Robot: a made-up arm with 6 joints.
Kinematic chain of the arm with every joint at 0, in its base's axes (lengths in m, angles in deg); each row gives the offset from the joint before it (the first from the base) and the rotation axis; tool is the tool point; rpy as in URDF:
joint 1: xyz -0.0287 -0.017 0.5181 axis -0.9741 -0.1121 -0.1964
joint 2: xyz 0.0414 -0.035 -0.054 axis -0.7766 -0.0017 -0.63
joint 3: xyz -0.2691 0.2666 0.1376 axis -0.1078 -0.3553 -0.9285
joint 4: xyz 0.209 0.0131 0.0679 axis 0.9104 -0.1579 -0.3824
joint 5: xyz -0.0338 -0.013 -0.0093 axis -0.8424 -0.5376 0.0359
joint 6: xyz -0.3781 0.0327 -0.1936 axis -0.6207 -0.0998 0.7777
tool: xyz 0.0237 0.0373 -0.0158 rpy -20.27 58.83 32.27
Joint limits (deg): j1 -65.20..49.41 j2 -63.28..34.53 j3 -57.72..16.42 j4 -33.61..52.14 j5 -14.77..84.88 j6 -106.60..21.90
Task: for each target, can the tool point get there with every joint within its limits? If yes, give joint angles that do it. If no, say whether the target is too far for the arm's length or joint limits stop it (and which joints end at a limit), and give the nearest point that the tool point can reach.
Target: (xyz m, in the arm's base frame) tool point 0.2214 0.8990 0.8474
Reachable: no: joint limits stop it (at a limit: joint 2, joint 3, joint 4, joint 6) | nearest point -0.1016 0.6314 0.7098 | short by 0.441 m
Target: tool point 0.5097 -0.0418 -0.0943
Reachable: no: joint limits stop it (at a limit: joint 1, joint 2, joint 3, joint 4, joint 6) | nearest point 0.1267 0.0175 -0.0747 | short by 0.388 m
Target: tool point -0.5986 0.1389 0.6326
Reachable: yes | joints 5.24 -45.52 -24.70 45.43 27.55 -14.97
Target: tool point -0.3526 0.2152 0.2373
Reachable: yes | joints 38.70 19.67 -36.61 0.96 -4.38 -32.65
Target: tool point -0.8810 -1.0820 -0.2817
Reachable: no: too far | nearest point -0.4538 -0.5275 0.2663 | short by 0.889 m
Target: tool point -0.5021 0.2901 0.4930
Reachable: yes | joints -4.37 1.26 -44.25 27.70 15.99 -15.63
